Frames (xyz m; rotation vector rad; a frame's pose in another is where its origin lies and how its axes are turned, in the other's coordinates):
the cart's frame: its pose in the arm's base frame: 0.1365 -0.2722 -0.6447 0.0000 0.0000 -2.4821
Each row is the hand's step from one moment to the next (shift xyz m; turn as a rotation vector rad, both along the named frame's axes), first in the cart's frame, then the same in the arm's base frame.
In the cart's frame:
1: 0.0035 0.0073 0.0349 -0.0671 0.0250 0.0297
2: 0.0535 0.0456 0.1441 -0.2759 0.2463 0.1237
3: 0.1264 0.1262 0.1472 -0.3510 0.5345 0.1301
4: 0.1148 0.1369 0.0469 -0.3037 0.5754 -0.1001
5: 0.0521 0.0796 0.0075 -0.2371 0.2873 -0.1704
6: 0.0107 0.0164 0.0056 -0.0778 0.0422 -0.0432
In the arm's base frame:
1: 0.0017 -0.0079 0.0349 0.0683 0.0214 0.0297
2: -0.0143 -0.0688 0.1441 0.3690 -0.0256 0.1237
3: -0.0226 -0.1772 0.1472 0.6049 -0.2074 0.1301
4: -0.0068 -0.1785 0.0469 0.5926 -0.2687 -0.1001
5: 0.0076 -0.0948 0.0075 0.3634 -0.0818 -0.1704
6: 0.0016 -0.0195 0.0056 0.0873 0.0143 -0.0432

